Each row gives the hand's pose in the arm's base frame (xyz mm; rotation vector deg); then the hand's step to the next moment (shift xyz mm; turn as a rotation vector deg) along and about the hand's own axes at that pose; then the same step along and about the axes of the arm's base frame.
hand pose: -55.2 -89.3 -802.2 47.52 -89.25 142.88
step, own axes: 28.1 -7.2 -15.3 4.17 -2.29 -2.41
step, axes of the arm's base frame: -27.5 10.7 14.4 -3.71 2.29 3.07
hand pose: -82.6 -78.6 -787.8 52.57 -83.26 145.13
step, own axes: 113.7 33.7 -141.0 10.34 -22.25 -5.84
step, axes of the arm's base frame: -169.2 70.9 -17.2 -3.32 14.64 20.27
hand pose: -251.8 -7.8 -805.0 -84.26 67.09 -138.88
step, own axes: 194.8 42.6 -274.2 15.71 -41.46 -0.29
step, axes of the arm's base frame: -333.1 42.8 46.2 4.04 22.78 37.82
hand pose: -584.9 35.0 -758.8 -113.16 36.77 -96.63
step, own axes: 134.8 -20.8 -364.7 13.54 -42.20 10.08
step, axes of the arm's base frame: -340.9 -83.7 168.4 14.03 25.18 35.14
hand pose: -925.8 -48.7 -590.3 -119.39 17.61 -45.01
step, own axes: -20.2 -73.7 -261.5 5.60 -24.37 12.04
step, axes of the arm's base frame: -186.1 -115.0 162.4 10.33 19.61 16.70
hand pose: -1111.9 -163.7 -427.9 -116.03 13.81 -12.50
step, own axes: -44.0 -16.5 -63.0 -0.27 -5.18 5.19
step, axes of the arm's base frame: -57.4 -35.1 40.6 1.47 6.81 2.31
